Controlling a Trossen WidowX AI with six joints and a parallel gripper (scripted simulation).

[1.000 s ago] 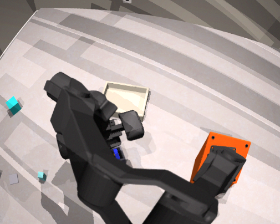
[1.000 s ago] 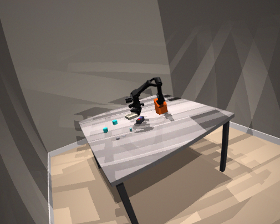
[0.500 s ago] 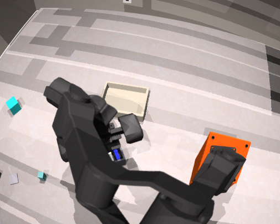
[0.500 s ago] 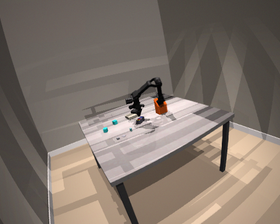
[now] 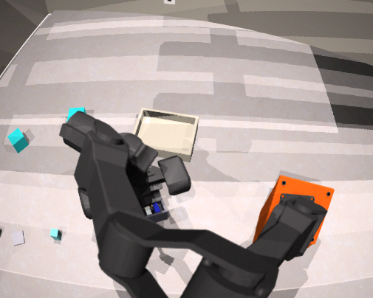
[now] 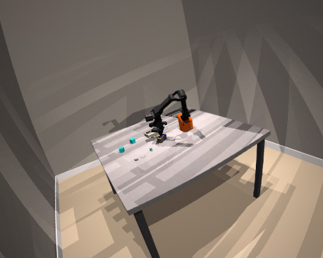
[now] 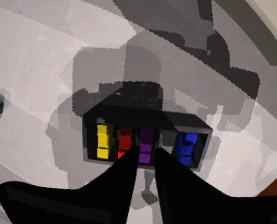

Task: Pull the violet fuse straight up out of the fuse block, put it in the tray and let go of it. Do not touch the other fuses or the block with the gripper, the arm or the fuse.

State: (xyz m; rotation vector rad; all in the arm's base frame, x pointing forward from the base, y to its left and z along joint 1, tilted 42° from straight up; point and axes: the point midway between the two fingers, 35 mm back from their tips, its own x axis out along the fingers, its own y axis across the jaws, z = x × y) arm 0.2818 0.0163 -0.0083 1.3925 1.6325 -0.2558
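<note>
The violet fuse lies 20 mm below my gripper tip. Round my gripper tip: cream tray: 10 mm behind, 190 mm to the right, 50 mm below; then blue fuse: 30 mm behind, 20 mm to the right, 20 mm below.
</note>
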